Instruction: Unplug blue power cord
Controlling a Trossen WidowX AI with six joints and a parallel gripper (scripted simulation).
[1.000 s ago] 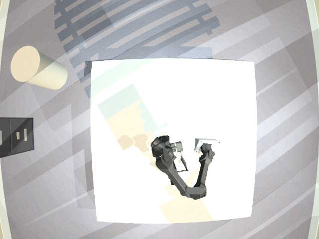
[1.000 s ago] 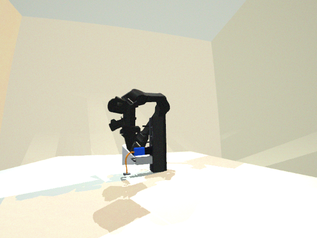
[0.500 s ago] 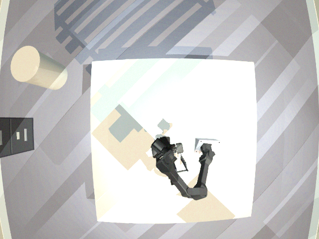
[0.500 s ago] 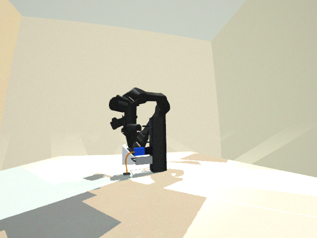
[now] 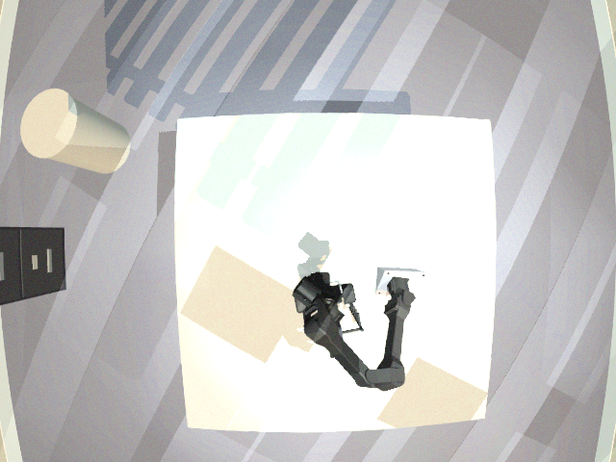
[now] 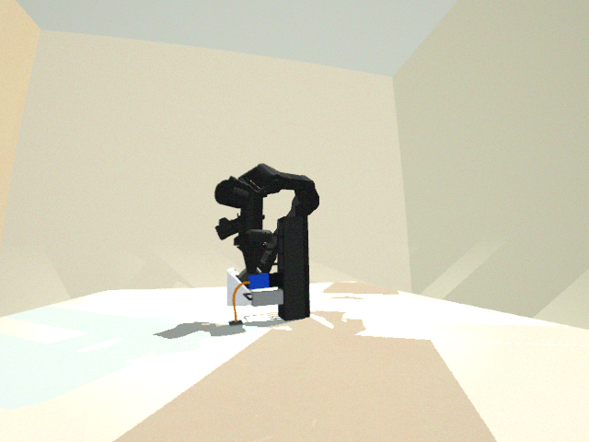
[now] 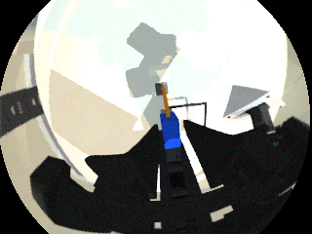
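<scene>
My gripper tip is 20 mm past the blue plug, 30 mm to the right of it and 10 mm above it.
</scene>
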